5 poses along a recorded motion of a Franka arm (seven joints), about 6.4 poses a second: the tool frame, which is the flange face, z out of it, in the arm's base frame.
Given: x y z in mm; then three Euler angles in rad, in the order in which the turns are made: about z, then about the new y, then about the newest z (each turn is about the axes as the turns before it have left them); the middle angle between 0 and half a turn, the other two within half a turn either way.
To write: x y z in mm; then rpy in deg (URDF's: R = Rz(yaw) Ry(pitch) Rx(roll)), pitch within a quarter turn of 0, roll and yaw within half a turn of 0. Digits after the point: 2 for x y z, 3 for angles.
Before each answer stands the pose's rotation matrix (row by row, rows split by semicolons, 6 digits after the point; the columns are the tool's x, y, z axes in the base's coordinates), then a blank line. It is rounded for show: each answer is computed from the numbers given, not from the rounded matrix.
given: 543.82, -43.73, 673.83, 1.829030, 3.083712, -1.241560
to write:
0.997342 -0.071348 -0.014773; -0.070420 -0.995948 0.055930; -0.018704 -0.054741 -0.998325

543.82, -43.73, 673.83, -176.861, 1.072, -4.039
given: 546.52, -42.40, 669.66, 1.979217, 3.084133, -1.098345
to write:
0.997652 -0.064571 -0.022808; -0.063298 -0.996602 0.052705; -0.026134 -0.051137 -0.998350

546.52, -42.40, 669.66, -177.068, 1.498, -3.630
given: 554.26, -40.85, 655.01, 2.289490, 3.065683, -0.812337
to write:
0.997905 -0.041132 -0.049931; -0.038264 -0.997636 0.057080; -0.052161 -0.055050 -0.997120

554.26, -40.85, 655.01, -176.840, 2.990, -2.196
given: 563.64, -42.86, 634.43, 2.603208, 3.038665, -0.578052
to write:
0.995408 0.037174 -0.088211; 0.041930 -0.997731 0.052683; -0.086053 -0.056140 -0.994708

563.64, -42.86, 634.43, -176.770, 4.937, 2.412
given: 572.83, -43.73, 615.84, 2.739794, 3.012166, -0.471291
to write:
0.990728 0.065941 -0.118787; 0.072351 -0.996101 0.050474; -0.114995 -0.058601 -0.991636

572.83, -43.73, 615.84, -176.618, 6.603, 4.177
